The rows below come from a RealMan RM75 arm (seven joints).
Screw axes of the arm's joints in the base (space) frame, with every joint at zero. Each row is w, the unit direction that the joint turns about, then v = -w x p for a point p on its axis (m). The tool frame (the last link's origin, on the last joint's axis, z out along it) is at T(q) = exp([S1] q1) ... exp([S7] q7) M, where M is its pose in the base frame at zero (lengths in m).
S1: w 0 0 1 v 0 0 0
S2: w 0 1 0 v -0.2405 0 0
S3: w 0 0 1 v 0 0 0
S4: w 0 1 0 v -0.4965 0 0
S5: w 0 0 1 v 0 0 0
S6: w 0 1 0 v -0.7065 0 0
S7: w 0 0 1 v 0 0 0
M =
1 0 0 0
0 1 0 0
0 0 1 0.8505
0 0 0 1
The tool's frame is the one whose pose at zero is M.
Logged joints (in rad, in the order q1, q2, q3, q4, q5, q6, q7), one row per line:
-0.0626, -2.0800, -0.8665, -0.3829, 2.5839, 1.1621, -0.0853
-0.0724, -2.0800, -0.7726, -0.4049, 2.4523, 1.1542, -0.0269
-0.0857, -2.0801, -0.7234, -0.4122, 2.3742, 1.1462, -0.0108
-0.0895, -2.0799, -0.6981, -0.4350, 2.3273, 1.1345, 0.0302
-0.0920, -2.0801, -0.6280, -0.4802, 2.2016, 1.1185, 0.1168
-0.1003, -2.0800, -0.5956, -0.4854, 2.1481, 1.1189, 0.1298
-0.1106, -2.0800, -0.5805, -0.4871, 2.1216, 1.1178, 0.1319
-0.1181, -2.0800, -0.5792, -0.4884, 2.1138, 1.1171, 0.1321
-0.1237, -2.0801, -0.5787, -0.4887, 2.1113, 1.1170, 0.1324
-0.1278, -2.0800, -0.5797, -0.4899, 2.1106, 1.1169, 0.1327
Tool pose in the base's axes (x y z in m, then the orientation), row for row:
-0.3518, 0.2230, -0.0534, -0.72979, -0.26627, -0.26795, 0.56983
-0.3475, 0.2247, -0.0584, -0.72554, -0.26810, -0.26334, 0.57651
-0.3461, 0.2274, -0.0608, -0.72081, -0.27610, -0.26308, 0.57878
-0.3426, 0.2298, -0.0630, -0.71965, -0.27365, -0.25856, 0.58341
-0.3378, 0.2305, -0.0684, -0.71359, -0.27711, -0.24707, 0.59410
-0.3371, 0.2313, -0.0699, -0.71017, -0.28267, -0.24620, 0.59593
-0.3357, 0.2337, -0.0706, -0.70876, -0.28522, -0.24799, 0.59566
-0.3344, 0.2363, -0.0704, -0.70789, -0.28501, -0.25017, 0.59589
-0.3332, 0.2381, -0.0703, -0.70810, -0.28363, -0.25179, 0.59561
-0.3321, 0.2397, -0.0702, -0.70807, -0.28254, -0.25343, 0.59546
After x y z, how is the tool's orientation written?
As a quaternion, x y z w.
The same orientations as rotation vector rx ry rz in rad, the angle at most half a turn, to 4 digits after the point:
-1.7131, -0.6250, -0.6290
-1.6984, -0.6276, -0.6164
-1.6857, -0.6457, -0.6153
-1.6798, -0.6387, -0.6035
-1.6583, -0.6440, -0.5742
-1.6491, -0.6564, -0.5717
-1.6460, -0.6624, -0.5759
-1.6438, -0.6618, -0.5809
-1.6445, -0.6587, -0.5848
-1.6445, -0.6562, -0.5886

